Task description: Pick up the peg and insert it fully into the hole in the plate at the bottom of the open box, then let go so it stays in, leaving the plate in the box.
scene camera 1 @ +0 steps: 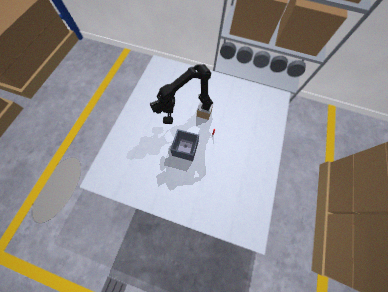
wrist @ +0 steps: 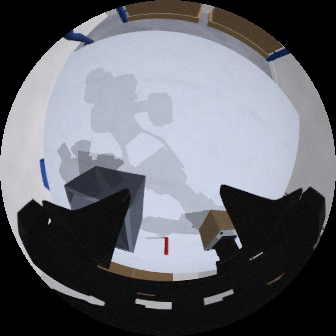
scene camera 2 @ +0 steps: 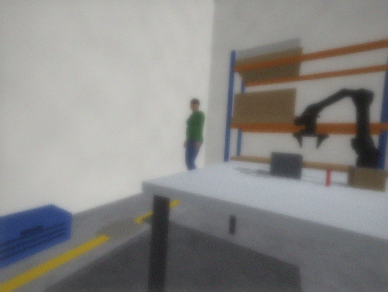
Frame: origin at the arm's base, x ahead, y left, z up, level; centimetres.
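Seen in the pictures: gripper, fingertip midpoint: [scene camera 1: 170, 117] [wrist: 175, 192] [scene camera 2: 308, 148]; arm's base at its link origin: [scene camera 1: 206, 106] [wrist: 223, 241] [scene camera 2: 366, 167].
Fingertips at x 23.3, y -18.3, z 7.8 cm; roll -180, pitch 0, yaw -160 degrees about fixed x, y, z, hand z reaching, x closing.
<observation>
Offsets run from my fingertips to a thing's middle. Level surfaces: height alone.
A thin red peg {dx -8.2, dy +30.9, dz -13.6 cm} [scene camera 1: 213, 132] [scene camera 2: 328, 178] [wrist: 166, 246] stands upright on the table, between the open box and the arm's base side. The dark grey open box {dx +11.6, dy +16.0, dz -10.8 cm} [scene camera 1: 182, 156] [scene camera 2: 286, 165] [wrist: 137, 205] stands on the table. The plate {dx +11.6, dy +16.0, dz -14.2 cm} [scene camera 1: 182, 142] lies at its bottom with a small dark hole near the middle, seen in scene camera 1; the box walls hide it in scene camera 2. My gripper [scene camera 1: 168, 120] [scene camera 2: 310, 146] [wrist: 175, 192] is open and empty, in the air above the table and higher than the box. It is apart from both the box and the peg.
A brown block [scene camera 1: 203, 114] [scene camera 2: 367, 178] [wrist: 212, 225] is at the arm's base, close to the peg. The white table {dz -17.6 cm} [scene camera 1: 235, 200] [scene camera 2: 225, 185] [wrist: 225, 100] carries the box and peg. Shelving with cartons and a person in green stand beyond the table.
</observation>
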